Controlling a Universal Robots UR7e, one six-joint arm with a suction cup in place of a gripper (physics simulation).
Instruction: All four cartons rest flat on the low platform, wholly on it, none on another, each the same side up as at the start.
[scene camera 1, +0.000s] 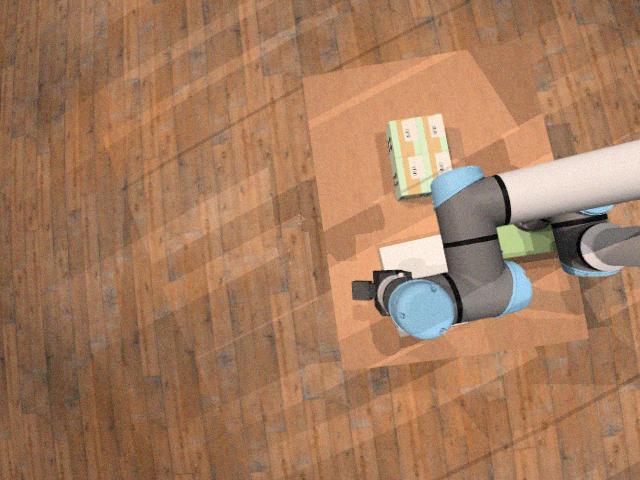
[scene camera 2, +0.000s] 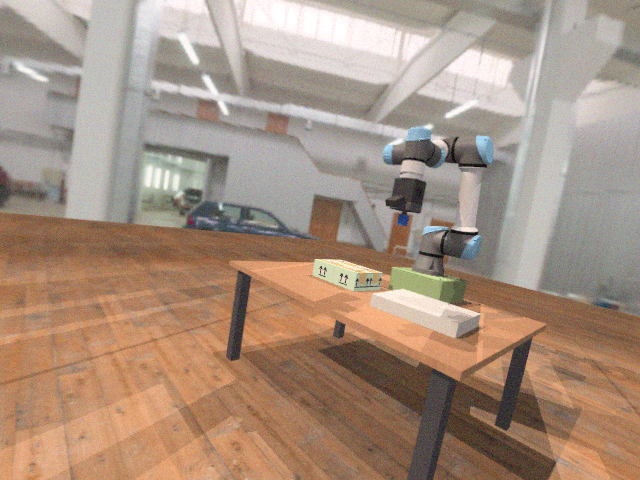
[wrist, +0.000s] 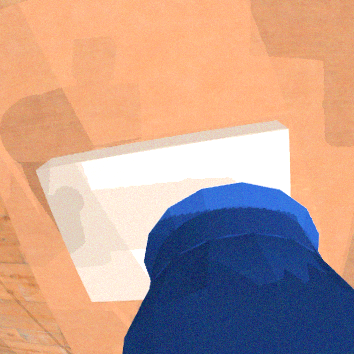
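Pixels of known places: hand, tool point: (scene camera 2: 402, 225) (wrist: 232, 263); arm's base, link origin: (scene camera 2: 427, 272).
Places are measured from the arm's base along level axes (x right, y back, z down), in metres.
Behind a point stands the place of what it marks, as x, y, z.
Four light green cartons (scene camera 1: 416, 149) @(0.271, -0.318, 0.026) (scene camera 2: 346, 274) @(0.172, -0.398, 0.047) with orange tape stripes and white labels lie flat in a close two-by-two block on the table, beside the platform; the arm covers one corner in scene camera 1. They do not show in the wrist view. The low white platform (scene camera 1: 410, 254) @(-0.091, -0.396, 0.060) (scene camera 2: 413, 305) @(-0.201, -0.458, 0.060) (wrist: 170, 167) @(-0.192, -0.465, 0.060) lies on the table with no carton visible on it; the arm hides part of it in scene camera 1. My gripper, a blue suction cup (scene camera 2: 402, 219) (wrist: 232, 220), is open, holds nothing and hangs high above the table, covering the platform's lower right in the wrist view.
The wooden table (scene camera 1: 346, 180) @(0.227, -0.574, 0.108) (scene camera 2: 289, 279) @(0.329, -0.585, 0.108) (wrist: 175, 65) @(-0.175, -0.580, 0.108) carries everything. The green base block (scene camera 1: 524, 242) @(-0.108, -0.037, -0.001) (scene camera 2: 426, 284) @(-0.078, -0.143, 0.032) under the arm stands close to the platform and the cartons. The arm's grey wrist links (scene camera 1: 475, 263) @(-0.100, -0.459, -0.500) reach over the platform in scene camera 1.
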